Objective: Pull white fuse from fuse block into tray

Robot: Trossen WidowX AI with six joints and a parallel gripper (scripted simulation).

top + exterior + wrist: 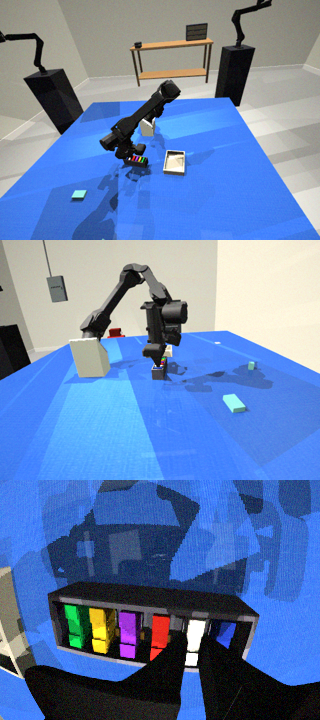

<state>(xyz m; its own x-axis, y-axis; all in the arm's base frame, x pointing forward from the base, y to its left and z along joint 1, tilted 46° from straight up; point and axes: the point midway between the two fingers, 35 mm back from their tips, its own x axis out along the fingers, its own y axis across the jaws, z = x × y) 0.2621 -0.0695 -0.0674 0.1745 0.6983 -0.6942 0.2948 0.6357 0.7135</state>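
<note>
My gripper tip is now 24 cm to the right of the beige tray, 4 cm short of it and 3 cm above it. Round my gripper tip: white fuse (1 cm below); small green block (35 cm ahead, 5 cm to the right, 2 cm below); pale green flat block (22 cm to the right, 16 cm ahead, 3 cm below).
</note>
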